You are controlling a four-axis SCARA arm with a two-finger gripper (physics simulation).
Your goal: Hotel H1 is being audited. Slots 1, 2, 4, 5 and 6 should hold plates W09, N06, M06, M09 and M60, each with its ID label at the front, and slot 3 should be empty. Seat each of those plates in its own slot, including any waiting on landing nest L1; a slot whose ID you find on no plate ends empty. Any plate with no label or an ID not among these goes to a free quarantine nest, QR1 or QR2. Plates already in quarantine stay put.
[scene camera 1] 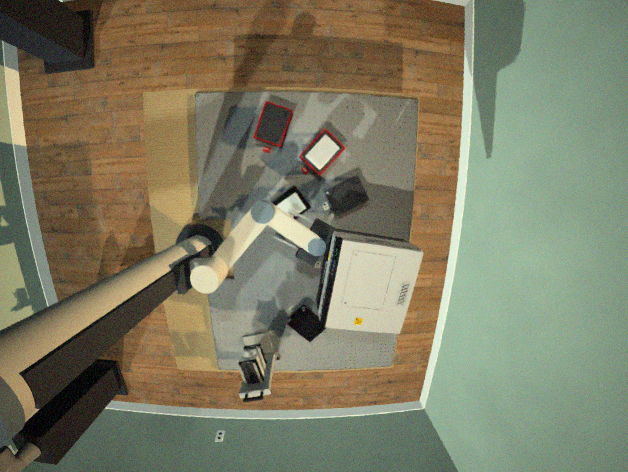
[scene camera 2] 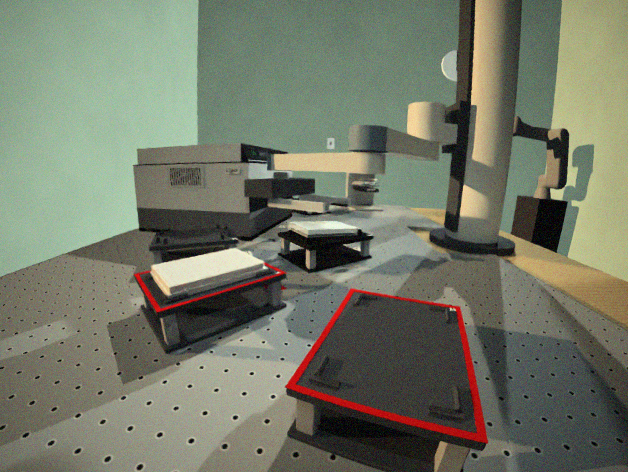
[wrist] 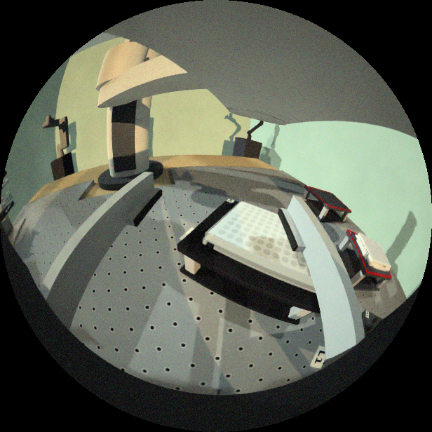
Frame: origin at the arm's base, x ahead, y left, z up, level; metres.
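Seen in the pictures: gripper, between the fingertips: [scene camera 2: 338,204]; arm's base, origin of its link: [scene camera 1: 201,249] [scene camera 2: 470,243].
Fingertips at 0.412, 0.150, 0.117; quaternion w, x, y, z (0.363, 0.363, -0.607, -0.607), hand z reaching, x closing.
Observation:
Pixels of each thing's top centre, then the offset from my fingertips to it, as dx, dy, dz.
- bare dark nest, centre of its top: [scene camera 2: 194,230] [scene camera 1: 348,196] +0.290, +0.112, -0.044
- red-edged quarantine nest, centre of its top: [scene camera 2: 396,335] [scene camera 1: 273,123] -0.038, +0.416, -0.050
- white plate, centre of its top: [scene camera 2: 207,264] [scene camera 1: 322,151] +0.173, +0.300, -0.040
- boxy white instrument, centre of its top: [scene camera 2: 221,149] [scene camera 1: 374,291] +0.375, -0.254, +0.139
My gripper [wrist: 222,191] is open and empty; in the wrist view its fingers stand apart, the right one overlapping the far side of a pale plate. That plate [scene camera 1: 294,201] [scene camera 2: 322,228] [wrist: 245,235] rests on a black nest [scene camera 1: 303,194] [scene camera 2: 307,248] [wrist: 250,272]; no ID is readable on it. An L1 label [wrist: 319,357] shows at the wrist view's lower right; a bare dark nest [scene camera 1: 347,194] [scene camera 2: 195,242] seems to be L1. One red-edged quarantine nest [scene camera 1: 273,123] [scene camera 2: 390,350] [wrist: 327,199] is bare. The other [scene camera 1: 333,163] [scene camera 2: 147,290] holds a white plate [scene camera 1: 323,151] [scene camera 2: 208,270] [wrist: 371,252]. Hotel H1 [scene camera 1: 269,385] shows small; its slots cannot be read.
The boxy white instrument [scene camera 1: 370,279] [scene camera 2: 190,187] stands right beside the gripper in the overhead view. A black stand [scene camera 1: 306,323] is at its lower left. The arm's column [scene camera 2: 489,126] [wrist: 129,135] rises from a round base at the board's edge.

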